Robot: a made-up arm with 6 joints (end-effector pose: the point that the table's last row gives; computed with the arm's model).
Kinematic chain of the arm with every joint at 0, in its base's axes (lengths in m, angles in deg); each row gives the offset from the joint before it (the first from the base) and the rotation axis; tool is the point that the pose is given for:
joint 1: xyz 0 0 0.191 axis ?
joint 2: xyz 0 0 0 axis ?
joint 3: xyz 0 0 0.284 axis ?
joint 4: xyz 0 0 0 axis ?
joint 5: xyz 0.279 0 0 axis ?
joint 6: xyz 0 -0.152 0 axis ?
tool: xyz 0 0 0
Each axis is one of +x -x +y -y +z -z.
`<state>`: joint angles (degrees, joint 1 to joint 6).
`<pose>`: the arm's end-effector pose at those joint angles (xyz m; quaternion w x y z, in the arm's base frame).
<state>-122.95 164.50 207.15 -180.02 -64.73 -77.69</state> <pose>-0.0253 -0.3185 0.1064 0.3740 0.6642 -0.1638 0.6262</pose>
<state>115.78 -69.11 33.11 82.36 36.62 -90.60</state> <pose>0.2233 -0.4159 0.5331 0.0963 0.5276 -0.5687 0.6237</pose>
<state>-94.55 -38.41 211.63 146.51 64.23 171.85</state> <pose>0.1417 0.1822 0.1227 0.1119 -0.8769 -0.4448 0.1436</pose>
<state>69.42 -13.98 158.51 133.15 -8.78 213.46</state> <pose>-0.2238 -0.3002 0.3931 0.0589 -0.6116 0.7831 -0.0964</pose>
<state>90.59 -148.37 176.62 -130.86 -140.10 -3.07</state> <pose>-0.0996 0.0126 -0.3050 0.5030 -0.0804 -0.6990 -0.5019</pose>
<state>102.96 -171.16 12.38 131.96 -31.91 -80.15</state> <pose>-0.0284 -0.3299 -0.2197 0.2581 0.8470 -0.3202 -0.3367</pose>
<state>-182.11 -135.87 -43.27 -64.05 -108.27 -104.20</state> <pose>0.0763 0.0637 0.2721 0.2182 0.4713 -0.6125 -0.5958</pose>
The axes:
joint 1: +z
joint 2: +y
joint 3: -y
joint 4: -x
joint 5: -y
joint 6: -x

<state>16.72 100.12 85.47 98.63 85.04 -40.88</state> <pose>0.5561 0.1909 0.2159 0.5648 -0.2475 -0.1877 0.7645</pose>
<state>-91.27 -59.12 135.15 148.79 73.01 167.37</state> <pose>0.1409 0.4917 0.1917 0.5469 -0.6738 -0.4736 -0.1504</pose>
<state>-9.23 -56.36 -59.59 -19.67 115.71 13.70</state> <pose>0.0158 -0.1476 0.2815 0.5326 -0.0432 -0.7949 -0.2876</pose>
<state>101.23 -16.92 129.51 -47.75 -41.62 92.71</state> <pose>0.1495 -0.2282 0.7107 0.4211 0.3437 -0.8299 0.1258</pose>
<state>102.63 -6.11 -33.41 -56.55 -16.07 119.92</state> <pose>0.0469 0.1740 0.2327 0.3094 -0.4538 -0.2419 0.7999</pose>
